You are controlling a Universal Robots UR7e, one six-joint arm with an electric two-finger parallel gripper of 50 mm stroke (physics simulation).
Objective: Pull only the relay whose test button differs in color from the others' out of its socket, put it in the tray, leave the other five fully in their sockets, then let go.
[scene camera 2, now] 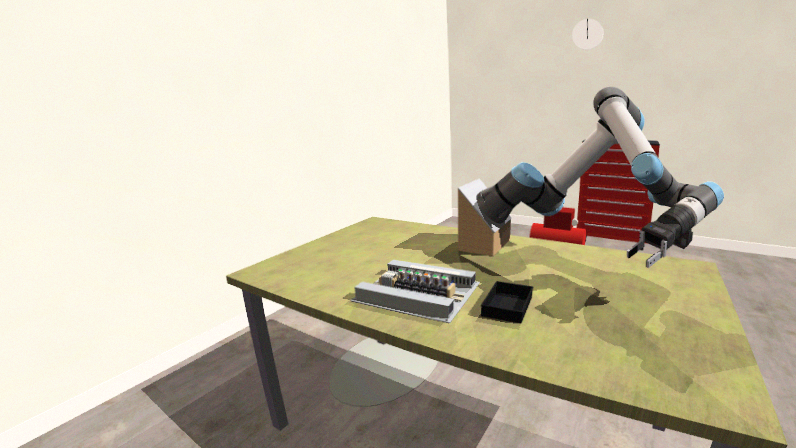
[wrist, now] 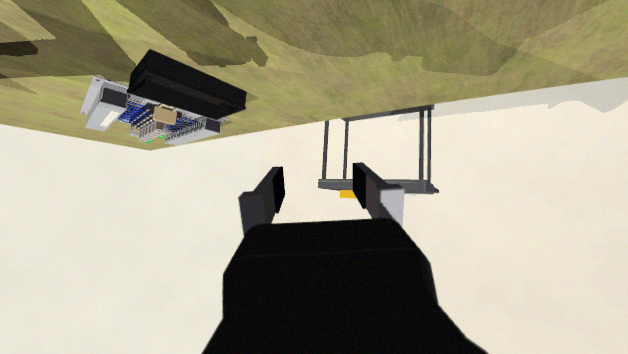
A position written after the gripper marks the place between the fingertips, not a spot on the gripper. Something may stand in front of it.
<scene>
In view: the gripper point(scene camera 2: 637, 259) and a relay panel point(scene camera 2: 467, 292).
The gripper also shows in the wrist view point(wrist: 318, 179). The relay panel shows as well in the wrist view point(wrist: 95, 85).
</scene>
